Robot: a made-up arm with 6 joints.
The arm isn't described. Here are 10 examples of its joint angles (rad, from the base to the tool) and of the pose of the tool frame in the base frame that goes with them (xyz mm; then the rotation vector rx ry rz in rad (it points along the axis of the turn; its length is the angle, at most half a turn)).
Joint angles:
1: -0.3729 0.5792 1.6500 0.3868 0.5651 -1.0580
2: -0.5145 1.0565 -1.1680 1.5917 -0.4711 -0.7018
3: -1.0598 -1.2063 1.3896 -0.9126 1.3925 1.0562
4: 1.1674 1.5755 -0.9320 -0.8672 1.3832 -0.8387
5: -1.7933 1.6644 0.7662 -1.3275 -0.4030 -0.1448
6: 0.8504 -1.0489 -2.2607 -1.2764 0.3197 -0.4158
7: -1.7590 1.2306 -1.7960 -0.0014 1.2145 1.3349
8: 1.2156 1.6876 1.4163 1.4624 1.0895 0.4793
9: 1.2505 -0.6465 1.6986 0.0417 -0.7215 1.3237
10: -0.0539 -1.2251 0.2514 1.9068 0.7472 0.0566
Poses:
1: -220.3 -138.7 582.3 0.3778 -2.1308 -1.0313
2: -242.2 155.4 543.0 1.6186 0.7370 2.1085
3: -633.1 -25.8 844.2 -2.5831 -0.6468 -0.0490
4: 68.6 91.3 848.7 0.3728 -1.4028 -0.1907
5: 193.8 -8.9 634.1 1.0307 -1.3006 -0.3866
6: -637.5 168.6 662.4 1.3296 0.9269 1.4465
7: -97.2 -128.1 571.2 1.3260 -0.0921 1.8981
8: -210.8 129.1 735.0 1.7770 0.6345 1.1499
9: -494.4 284.0 491.4 1.8055 0.3810 2.1425
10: -320.4 104.6 859.4 0.7317 -2.1484 -0.1990
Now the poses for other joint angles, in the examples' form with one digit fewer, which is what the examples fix.
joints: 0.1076 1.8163 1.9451 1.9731 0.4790 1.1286
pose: -233 116 706 0.952 0.244 -0.164
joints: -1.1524 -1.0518 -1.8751 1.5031 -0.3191 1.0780
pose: -376 299 704 1.091 -0.434 -2.278
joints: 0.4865 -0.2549 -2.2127 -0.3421 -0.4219 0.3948
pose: -585 298 498 1.544 0.547 -0.057
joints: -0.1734 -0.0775 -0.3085 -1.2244 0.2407 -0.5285
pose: -430 24 381 0.327 0.186 -1.008
